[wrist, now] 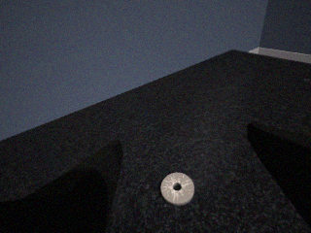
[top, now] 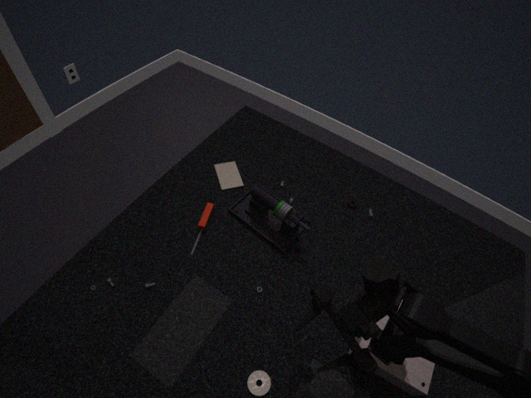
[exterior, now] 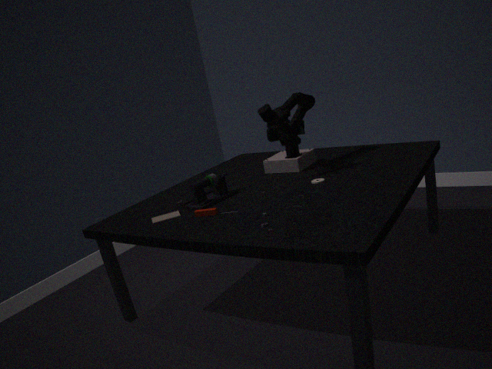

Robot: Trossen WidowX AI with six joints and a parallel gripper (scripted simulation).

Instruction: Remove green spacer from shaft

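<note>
Right now my gripper tip is 25 cm short of the shaft, 30 cm to the left of it and 12 cm above it. Round my gripper tip: white disc: 2 cm ahead, 8 cm to the left, 20 cm below; then grey spacer: 27 cm ahead, 30 cm to the right, 13 cm below; then green spacer: 29 cm ahead, 30 cm to the right, 13 cm below.
</note>
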